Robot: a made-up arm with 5 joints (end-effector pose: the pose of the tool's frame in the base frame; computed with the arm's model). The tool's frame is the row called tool.
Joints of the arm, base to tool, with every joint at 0 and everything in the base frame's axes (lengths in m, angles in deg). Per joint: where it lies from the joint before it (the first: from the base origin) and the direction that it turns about. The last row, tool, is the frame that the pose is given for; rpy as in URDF.
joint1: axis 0 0 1 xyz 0 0 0.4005
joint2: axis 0 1 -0.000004 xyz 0 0 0
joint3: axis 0 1 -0.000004 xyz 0.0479 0 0.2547
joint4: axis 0 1 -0.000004 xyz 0.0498 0 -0.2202
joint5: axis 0 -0.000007 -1 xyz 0.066 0 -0.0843
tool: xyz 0 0 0 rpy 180 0 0
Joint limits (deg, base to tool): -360..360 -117.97..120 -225..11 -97..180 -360..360
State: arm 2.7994 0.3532 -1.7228 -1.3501 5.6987
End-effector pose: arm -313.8 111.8 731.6 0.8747 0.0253 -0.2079 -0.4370
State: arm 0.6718 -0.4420 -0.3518 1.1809 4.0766
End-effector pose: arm 121.8 96.8 429.4 0.1335 -0.1288 -0.9728 0.1384
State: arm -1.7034 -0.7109 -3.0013 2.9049 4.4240
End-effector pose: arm 24.4 182.6 772.6 0.3841 0.9168 0.0716 -0.0821
Working (the frame after each row of the table, in the pose's form):
after joint1: 0.0 0.0 400.5 0.6587 0.0000 0.0000 -0.7524
after joint2: 0.0 0.0 400.5 0.6175 -0.2618 -0.2292 -0.7054
after joint3: 17.2 128.8 624.8 0.1854 0.7220 0.6321 -0.2118
after joint4: 38.4 288.2 783.2 0.6058 -0.2955 -0.2587 -0.6919
after joint5: 24.4 182.6 772.6 0.9168 -0.3841 0.0821 0.0716

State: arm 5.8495 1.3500 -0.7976 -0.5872 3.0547
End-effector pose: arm 231.2 -107.1 114.0 0.0168 0.1725 0.9849 -0.0045
Working (the frame after each row of the table, in the pose's form):
after joint1: 0.0 0.0 400.5 0.9766 0.0000 0.0000 -0.2151
after joint2: 0.0 0.0 400.5 0.7624 0.1344 0.6103 -0.1680
after joint3: 235.0 -108.8 409.5 0.9396 0.0587 0.2663 -0.2070
after joint4: 168.6 -78.1 196.0 0.9764 -0.0037 -0.0170 -0.2151
after joint5: 231.2 -107.1 114.0 0.1725 -0.0168 0.0045 0.9849

